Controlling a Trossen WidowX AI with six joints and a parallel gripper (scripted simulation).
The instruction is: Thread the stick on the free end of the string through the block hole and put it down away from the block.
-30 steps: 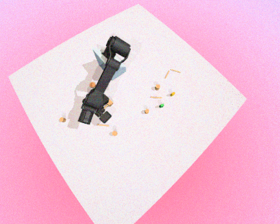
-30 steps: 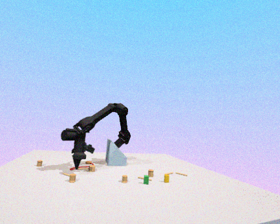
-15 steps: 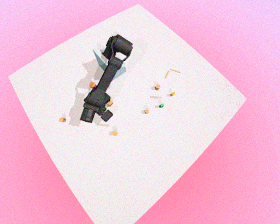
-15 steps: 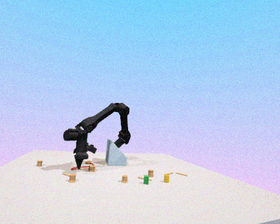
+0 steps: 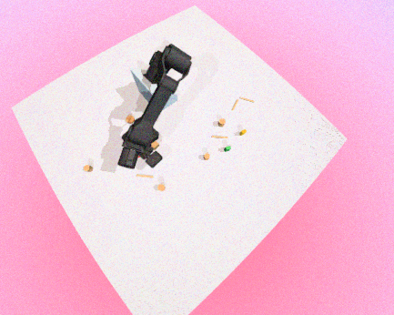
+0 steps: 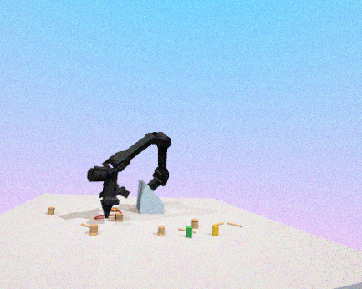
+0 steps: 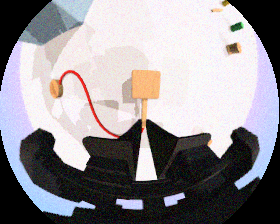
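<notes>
My gripper tip is 5 cm to the right of the wooden block. Round my gripper tip: green piece 26 cm ahead, 27 cm to the left, 1 cm above; then thin wooden stick 1 cm to the left; then round wooden button 18 cm behind, 6 cm to the left, 1 cm below.
</notes>
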